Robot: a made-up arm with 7 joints.
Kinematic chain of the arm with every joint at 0, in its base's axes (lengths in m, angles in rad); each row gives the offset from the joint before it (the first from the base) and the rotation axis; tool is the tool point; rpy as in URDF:
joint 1: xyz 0 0 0.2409 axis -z
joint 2: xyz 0 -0.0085 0.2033 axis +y
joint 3: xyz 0 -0.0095 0.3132 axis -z
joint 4: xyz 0 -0.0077 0.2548 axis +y
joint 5: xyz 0 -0.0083 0.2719 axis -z
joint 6: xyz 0 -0.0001 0.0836 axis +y
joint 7: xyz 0 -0.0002 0.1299 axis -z
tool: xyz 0 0 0 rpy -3.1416 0 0
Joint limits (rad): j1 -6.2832..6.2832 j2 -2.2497..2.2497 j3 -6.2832..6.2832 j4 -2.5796..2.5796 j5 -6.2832..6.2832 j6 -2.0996..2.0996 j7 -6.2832..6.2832
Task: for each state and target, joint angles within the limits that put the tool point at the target. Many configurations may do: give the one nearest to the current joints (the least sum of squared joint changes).
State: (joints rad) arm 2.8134 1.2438 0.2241 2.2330 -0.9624 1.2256 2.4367
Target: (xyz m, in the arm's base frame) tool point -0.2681 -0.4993 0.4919
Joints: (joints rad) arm 2.3174 0.7988 -0.1760 1.8052 -1.1444 1.2704 2.4367
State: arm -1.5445 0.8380 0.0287 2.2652 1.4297 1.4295 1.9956
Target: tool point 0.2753 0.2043 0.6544
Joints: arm -1.3286 0.3703 0.2864 2.4070 1.3984 1.5935 1.9956
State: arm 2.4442 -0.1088 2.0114 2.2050 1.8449 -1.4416 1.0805
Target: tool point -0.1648 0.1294 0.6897
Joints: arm 2.3683 -0.0576 1.9230 2.5413 1.9536 -1.5343 1.0805
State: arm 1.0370 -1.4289 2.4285 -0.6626 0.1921 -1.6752 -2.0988
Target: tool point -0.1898 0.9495 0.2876
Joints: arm 1.2784 -1.8471 2.3650 -0.1064 0.1451 -1.0821 -2.0988
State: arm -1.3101 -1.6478 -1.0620 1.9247 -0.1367 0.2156 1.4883
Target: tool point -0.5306 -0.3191 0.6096
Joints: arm -1.2423 -1.6812 -1.1202 1.7671 -0.1401 0.1716 1.4883
